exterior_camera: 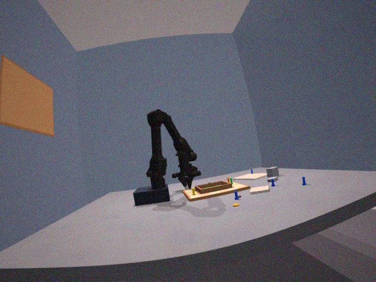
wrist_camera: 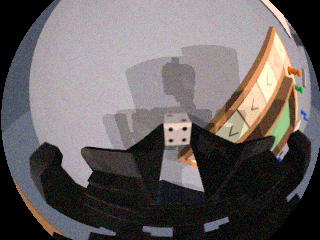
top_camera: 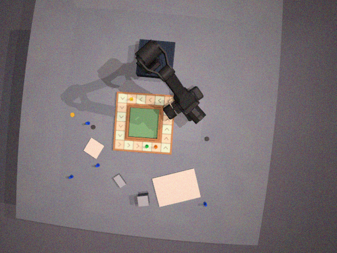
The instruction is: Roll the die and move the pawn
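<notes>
My gripper tip is now 22 cm short of the orange pawn, 11 cm to the left of it and 2 cm below it. From my gripper tip the other things lie so: green tray 11 cm ahead, 17 cm to the right; then white die right at my gripper tip; then yellow pawn 25 cm to the right, 2 cm above.
</notes>
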